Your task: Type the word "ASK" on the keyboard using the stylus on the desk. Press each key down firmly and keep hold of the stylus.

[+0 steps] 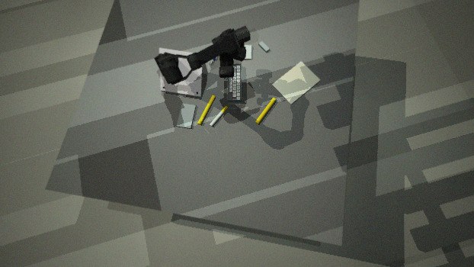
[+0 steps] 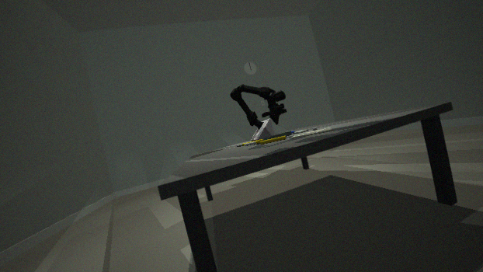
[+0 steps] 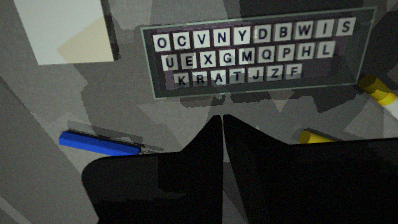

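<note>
The blue stylus is 10 cm behind my gripper tip, 9 cm to the left of it and 9 cm below it. From my gripper tip the other things lie so: cream note 15 cm to the left, 9 cm below, 4 cm ahead; marker 20 cm to the right, 9 cm below, 1 cm ahead; thin grey stylus tip 11 cm behind, 9 cm below, 5 cm to the left.
</note>
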